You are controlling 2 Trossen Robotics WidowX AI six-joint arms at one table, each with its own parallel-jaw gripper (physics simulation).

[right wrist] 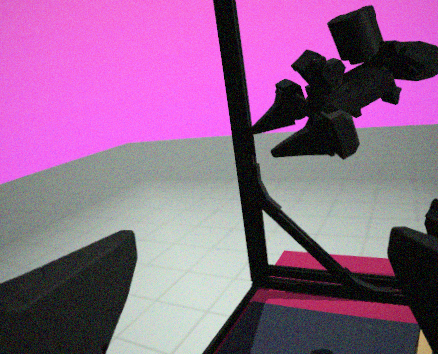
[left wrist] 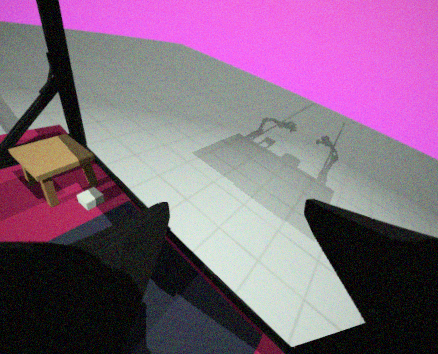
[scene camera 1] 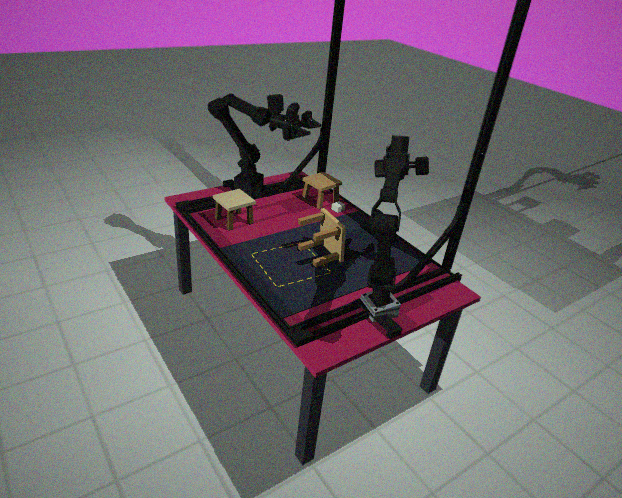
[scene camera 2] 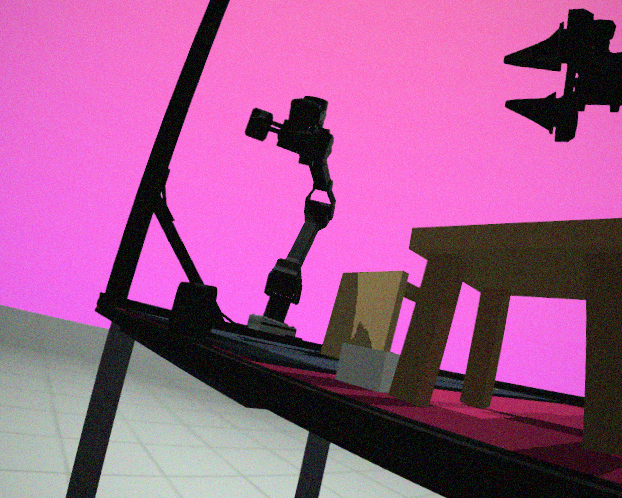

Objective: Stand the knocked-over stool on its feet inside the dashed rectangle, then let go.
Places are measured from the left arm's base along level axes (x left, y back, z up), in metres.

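Pixels of known places: left gripper, fingertip midpoint: (right wrist: 261, 142) (left wrist: 237, 208) (scene camera 2: 269, 126); right gripper, fingertip midpoint: (right wrist: 263, 243) (scene camera 1: 315, 129) (scene camera 2: 504, 83); left arm's base at its link origin: (scene camera 1: 380, 299) (scene camera 2: 272, 321); right arm's base at its link origin: (scene camera 1: 248, 175).
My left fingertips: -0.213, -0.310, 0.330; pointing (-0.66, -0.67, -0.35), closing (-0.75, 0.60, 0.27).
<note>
For each thing: its middle in the pictures, then the offset to it from my left fingertips, as dx, dy, dz. "*": a spot on its surface instead.
- knocked-over stool, body centre: (scene camera 2: 383, 324) (scene camera 1: 320, 238) +0.281, -0.059, -0.301
- dashed rectangle at a spot on its surface: (scene camera 1: 281, 285) * +0.491, +0.090, -0.377
- pale upright stool at the middle of its body: (scene camera 1: 234, 209) +0.532, -0.402, -0.326
- orange-brown upright stool at the middle of its body: (scene camera 2: 533, 338) (left wrist: 59, 169) (scene camera 1: 321, 190) +0.088, -0.488, -0.325
- small white block at the middle of its body: (scene camera 2: 377, 369) (left wrist: 91, 198) (scene camera 1: 338, 207) +0.040, -0.388, -0.366
The knocked-over stool (scene camera 1: 333, 237) (scene camera 2: 381, 306) lies on its side on the dark mat. Its seat stands on edge and its legs point left in scene camera 1, over the right part of the dashed rectangle (scene camera 1: 280, 285). My left gripper (left wrist: 237, 208) (right wrist: 261, 142) is open and empty, raised high above the table; its fingers are hidden by its arm in scene camera 1. My right gripper (scene camera 1: 314, 129) (scene camera 2: 505, 82) (right wrist: 263, 243) is open and empty, high above the table's far part, away from the stool.
A pale upright stool (scene camera 1: 234, 199) stands at the left of the table. An orange-brown upright stool (scene camera 1: 321, 181) (scene camera 2: 519, 238) (left wrist: 47, 155) stands at the back, with a small white block (scene camera 1: 337, 206) (scene camera 2: 363, 365) (left wrist: 90, 198) beside it. Black frame posts (scene camera 1: 332, 77) (right wrist: 240, 150) rise along the table's edge.
</note>
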